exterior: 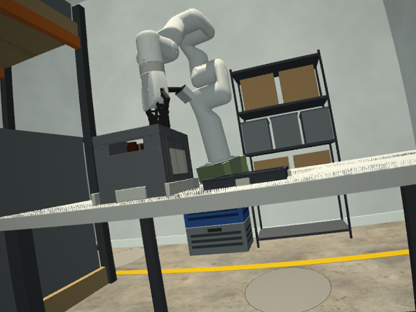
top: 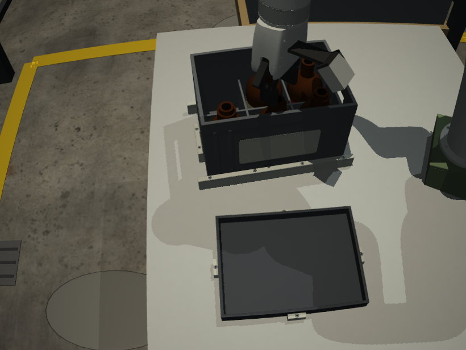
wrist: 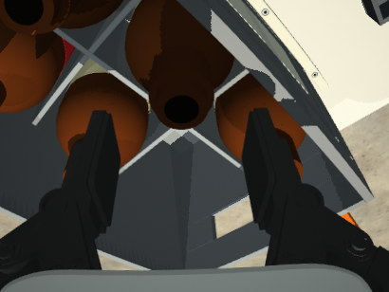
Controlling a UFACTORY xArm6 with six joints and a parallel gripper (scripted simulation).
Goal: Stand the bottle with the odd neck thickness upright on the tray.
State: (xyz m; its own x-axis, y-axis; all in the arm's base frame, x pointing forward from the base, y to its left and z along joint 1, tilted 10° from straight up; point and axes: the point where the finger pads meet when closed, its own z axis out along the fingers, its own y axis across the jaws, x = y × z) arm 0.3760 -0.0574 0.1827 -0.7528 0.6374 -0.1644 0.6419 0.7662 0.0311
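My gripper is now 110 mm above the dark crate, 50 mm to the left of it and 10 mm short of it. Also, from my hand: glass bottle 110 mm below, 100 mm to the right, 80 mm behind; then dark tray 240 mm to the left, 190 mm below.
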